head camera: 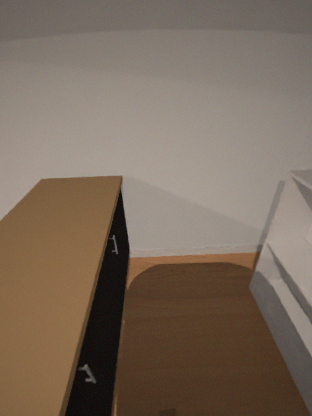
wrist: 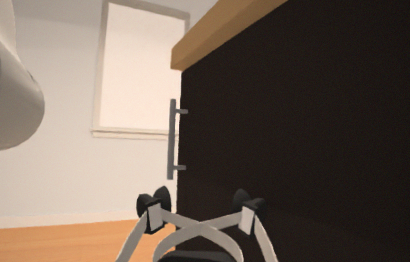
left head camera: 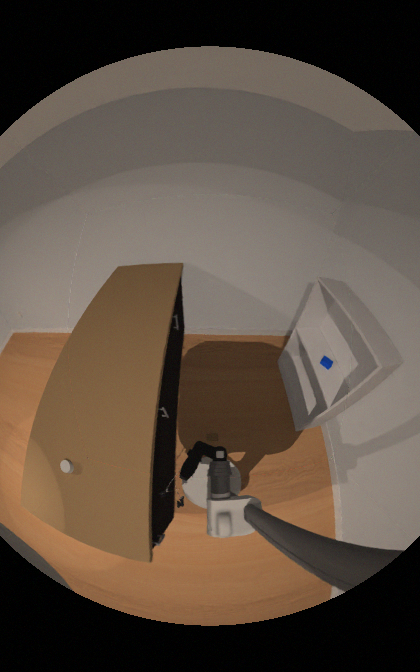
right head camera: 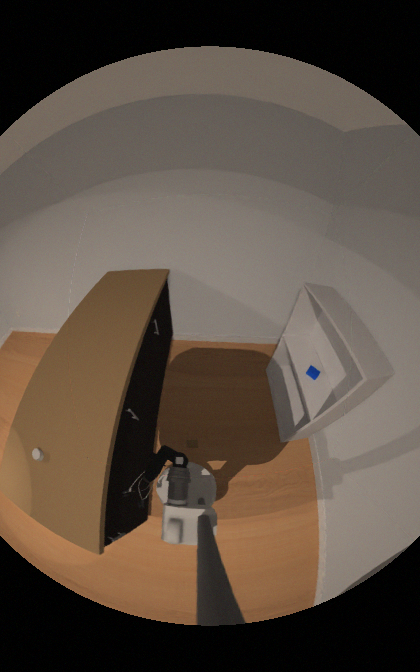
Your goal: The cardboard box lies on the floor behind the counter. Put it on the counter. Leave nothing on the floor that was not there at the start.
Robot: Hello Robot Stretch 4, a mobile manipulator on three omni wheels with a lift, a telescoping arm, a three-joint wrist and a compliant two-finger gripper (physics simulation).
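Frame: origin at the robot's base, x left, y ahead, z down, level; centimetres.
Seen in the pictures: gripper, between the fingertips: (wrist: pixel 201 202).
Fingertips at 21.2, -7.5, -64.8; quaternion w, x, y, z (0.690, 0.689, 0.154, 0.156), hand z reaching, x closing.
Pixels of each thing's top centre, then the offset from my fingertips to it, as dx, dy, dz. "spot": a spot on its surface instead. Level surfaces: height alone.
- small brown cardboard box, a spot on its surface: (head camera: pixel 168 412) spot: -23.1, +46.8, +62.6
- counter, height of its surface: dz -23.5
- metal handle, a spot on its surface: (wrist: pixel 172 140) spot: +2.0, -16.7, -6.2
The small brown cardboard box (head camera: pixel 168 412) (left head camera: pixel 212 437) (right head camera: pixel 192 443) lies on the floor in the robot's shadow, beyond the robot base, between the counter and the shelf. It is dim, and it is cut off at the bottom edge of the head camera view. The counter (head camera: pixel 55 260) (left head camera: pixel 110 400) (right head camera: pixel 75 400) has a tan top and a black front with handles, on the left. My gripper (left head camera: pixel 173 497) (right head camera: pixel 134 499) (wrist: pixel 201 202) is open and empty, close to the counter's black front and below its top. The box does not show in the wrist view.
A white shelf unit (head camera: pixel 280 320) (left head camera: pixel 367 320) (right head camera: pixel 350 320) stands at the right, with a blue object (left head camera: pixel 326 362) (right head camera: pixel 313 372) on its shelf. A white cylinder (left head camera: pixel 66 466) (right head camera: pixel 37 454) stands on the counter. A metal handle (wrist: pixel 172 140) sticks out ahead of the gripper.
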